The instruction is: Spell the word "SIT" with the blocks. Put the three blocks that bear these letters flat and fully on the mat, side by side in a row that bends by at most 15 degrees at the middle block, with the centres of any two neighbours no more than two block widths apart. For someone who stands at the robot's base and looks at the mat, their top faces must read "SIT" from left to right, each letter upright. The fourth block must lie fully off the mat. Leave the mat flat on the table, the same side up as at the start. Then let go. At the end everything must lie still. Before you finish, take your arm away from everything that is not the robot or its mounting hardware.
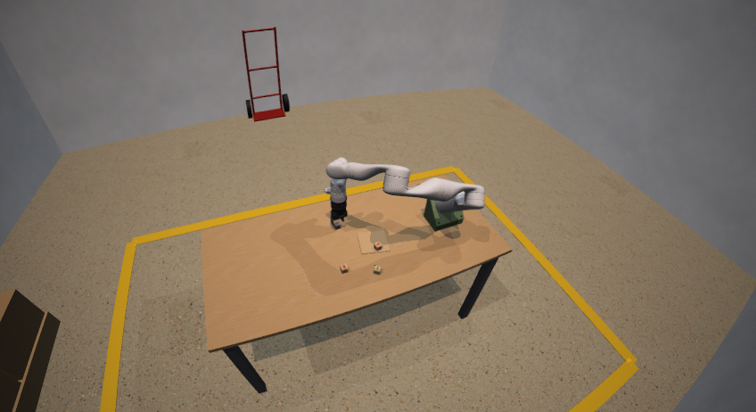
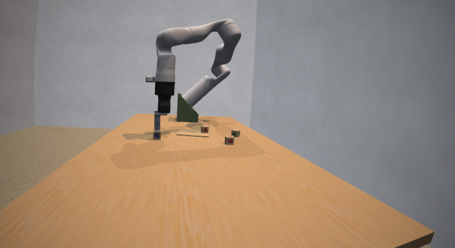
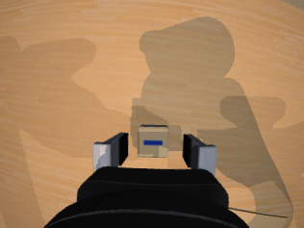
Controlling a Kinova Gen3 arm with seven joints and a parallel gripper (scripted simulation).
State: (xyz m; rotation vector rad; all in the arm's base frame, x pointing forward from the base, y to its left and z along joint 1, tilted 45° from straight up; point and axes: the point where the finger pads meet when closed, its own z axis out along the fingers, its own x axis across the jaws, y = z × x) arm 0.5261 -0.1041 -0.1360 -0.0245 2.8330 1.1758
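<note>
My hand is 40 mm above the blue-marked block. From my hand the other things lie so: green-marked block (340 mm to the left, 60 mm behind, 40 mm below); then tan mat (170 mm to the left, 120 mm behind, 50 mm below); then E block (270 mm to the left, 80 mm ahead, 40 mm below).
</note>
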